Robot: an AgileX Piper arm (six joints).
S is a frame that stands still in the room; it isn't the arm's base.
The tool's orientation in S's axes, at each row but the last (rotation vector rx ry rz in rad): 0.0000 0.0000 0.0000; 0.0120 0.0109 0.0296; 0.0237 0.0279 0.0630; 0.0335 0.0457 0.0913; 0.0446 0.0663 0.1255
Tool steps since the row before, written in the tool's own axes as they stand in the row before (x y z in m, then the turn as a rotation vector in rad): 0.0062 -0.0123 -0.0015 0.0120 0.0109 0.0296; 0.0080 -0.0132 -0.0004 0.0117 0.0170 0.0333; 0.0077 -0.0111 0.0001 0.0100 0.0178 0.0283; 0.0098 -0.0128 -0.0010 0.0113 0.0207 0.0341; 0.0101 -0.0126 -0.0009 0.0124 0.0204 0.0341
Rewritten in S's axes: 0.0062 -0.0123 -0.0015 0.0120 0.0109 0.0296; 0.0084 -0.0130 -0.0006 0.0116 0.0169 0.0334; 0.0084 -0.0106 -0.0004 0.0097 0.0177 0.0284; 0.0109 -0.0118 -0.0019 0.0110 0.0206 0.0343; 0.0115 -0.0112 -0.0021 0.0121 0.0204 0.0342
